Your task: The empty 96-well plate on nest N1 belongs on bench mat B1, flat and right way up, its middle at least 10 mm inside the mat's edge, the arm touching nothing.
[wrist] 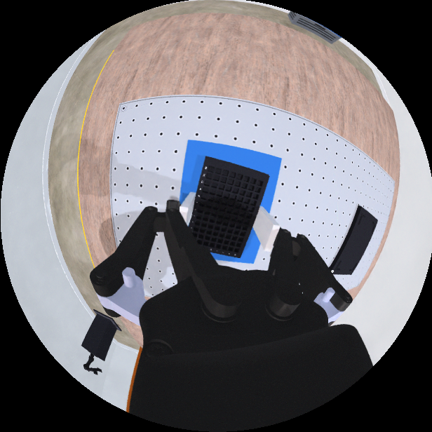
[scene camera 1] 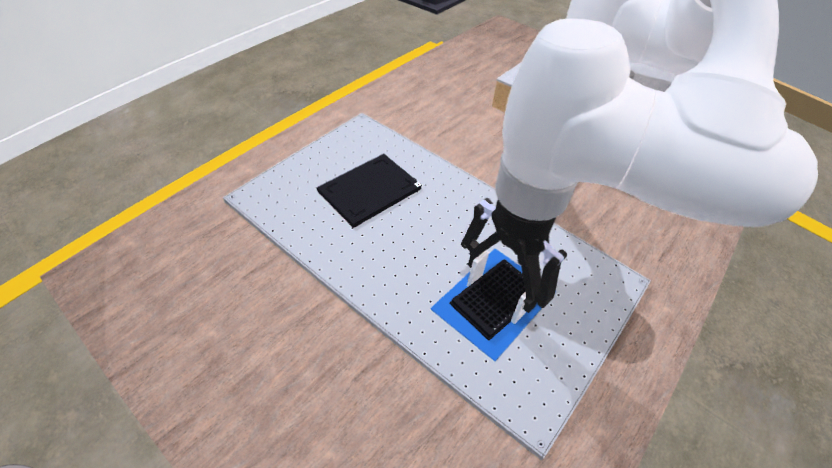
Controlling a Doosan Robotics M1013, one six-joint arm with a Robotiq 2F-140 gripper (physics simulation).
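Places are measured from the arm's base along level axes (x ahead, y left, z up), in centimetres.
Pixels of known places: gripper, fingertip midpoint: (scene camera 1: 495, 298).
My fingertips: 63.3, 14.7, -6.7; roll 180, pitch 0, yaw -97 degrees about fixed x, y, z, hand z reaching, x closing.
Ahead of a thing's pixels: the offset from my fingertips to its top centre, as dx, dy, dz. Level surfaces: height alone.
The black 96-well plate {-0.2, +0.0, +1.1} (scene camera 1: 485, 302) (wrist: 235, 190) is over the blue bench mat {dz -0.2} (scene camera 1: 494, 351) (wrist: 195, 152), wells up, and looks level. Its outline lies within the mat's in the scene view, with blue showing around it. It is at the mat's surface or very slightly above it; I cannot tell if they touch. My gripper (scene camera 1: 497, 289) (wrist: 224, 209) is shut on the plate, one white fingertip pad against each long side. The black nest {-5.3, -32.0, +1.0} (scene camera 1: 369, 189) (wrist: 356, 242) holds no plate. The fingers hide part of the plate's right side in the scene view.
The perforated grey board {dz -0.4} (scene camera 1: 541, 401) (wrist: 150, 117) bears the mat and the nest, which stand well apart. The white arm (scene camera 1: 640, 133) reaches in from the upper right. Part of a wooden-sided base (scene camera 1: 500, 95) shows behind it.
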